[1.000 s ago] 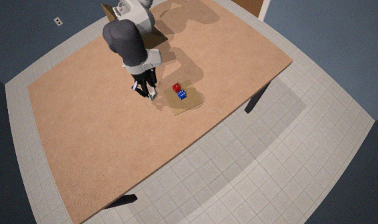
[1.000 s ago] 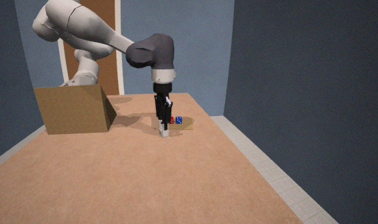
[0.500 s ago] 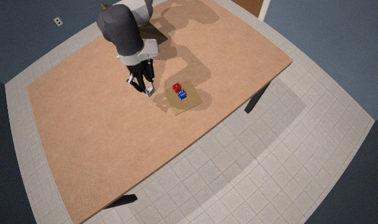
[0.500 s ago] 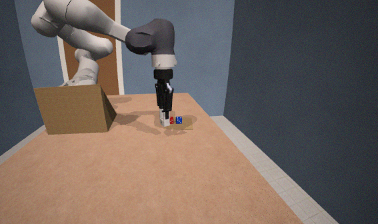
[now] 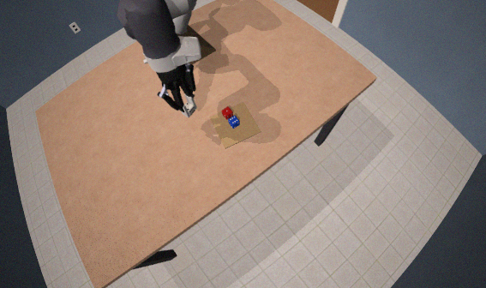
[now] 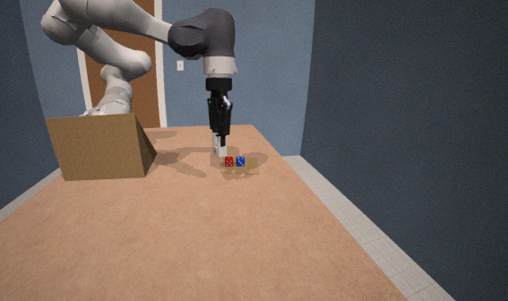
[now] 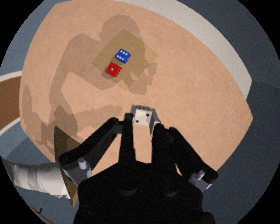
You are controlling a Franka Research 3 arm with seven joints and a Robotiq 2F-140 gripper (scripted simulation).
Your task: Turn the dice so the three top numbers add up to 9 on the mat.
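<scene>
Right now my hand is 8 cm short of the blue die, 11 cm to the right of it and 11 cm above it. Also, from my hand: white die 2 cm below; then tan mat 9 cm ahead, 11 cm to the left, 13 cm below; then red die 4 cm ahead, 11 cm to the left, 11 cm below.
</scene>
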